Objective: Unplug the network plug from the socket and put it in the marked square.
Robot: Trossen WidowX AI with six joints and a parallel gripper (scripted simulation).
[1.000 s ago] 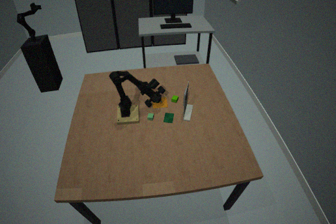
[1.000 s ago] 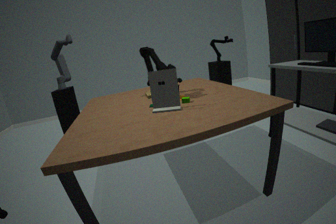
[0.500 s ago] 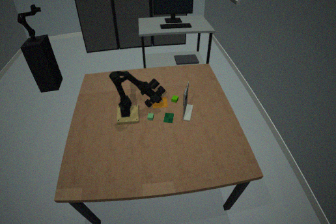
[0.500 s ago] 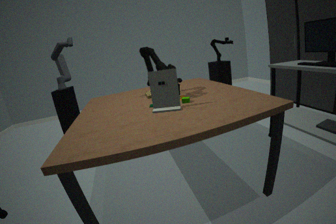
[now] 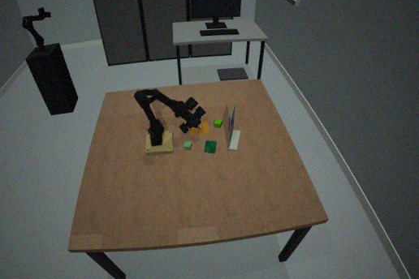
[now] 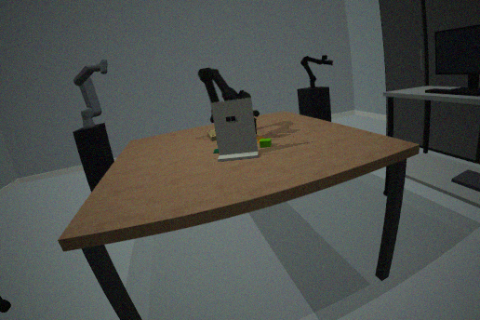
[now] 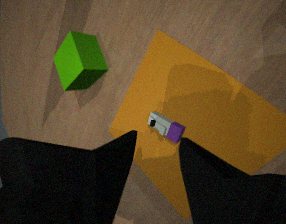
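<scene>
My gripper tip is now 20 mm above the network plug and 10 mm short of it. Also, from my gripper tip: grey upright panel: 180 mm ahead, 150 mm to the right, 80 mm above; pale green cube: 160 mm to the right, 90 mm behind, 10 mm below; bright green cube: 130 mm ahead, 10 mm to the left, 10 mm below.
</scene>
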